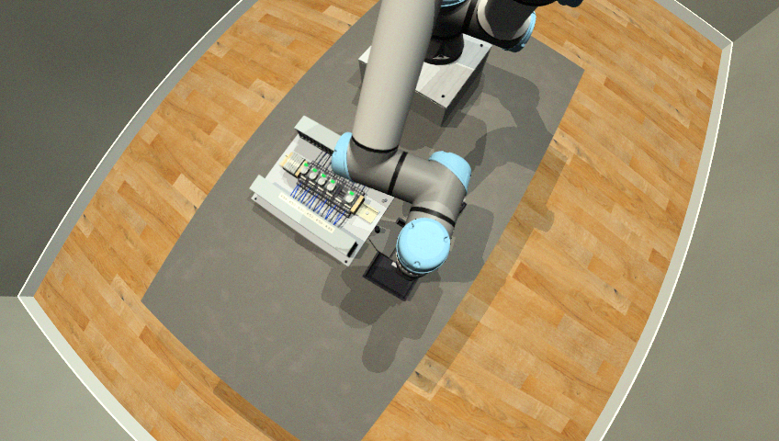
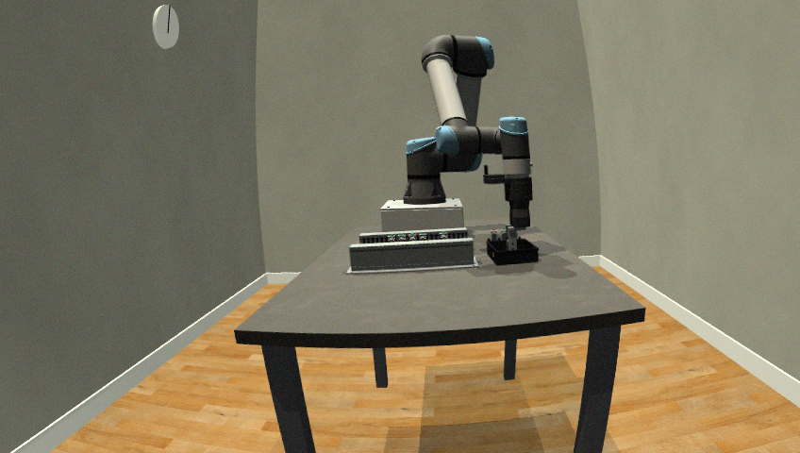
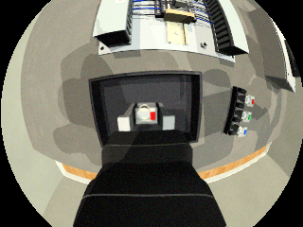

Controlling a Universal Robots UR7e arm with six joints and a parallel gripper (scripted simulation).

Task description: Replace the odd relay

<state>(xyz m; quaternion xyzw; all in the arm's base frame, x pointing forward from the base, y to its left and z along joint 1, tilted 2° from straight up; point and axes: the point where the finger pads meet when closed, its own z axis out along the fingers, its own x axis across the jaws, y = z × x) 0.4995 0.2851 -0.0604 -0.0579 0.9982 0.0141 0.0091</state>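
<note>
Now: the tray 20 mm below my hand. Also, from my hand: black spare holder 190 mm behind, 10 mm to the right, 30 mm below; then panel 20 mm behind, 260 mm to the right, 30 mm below.
</note>
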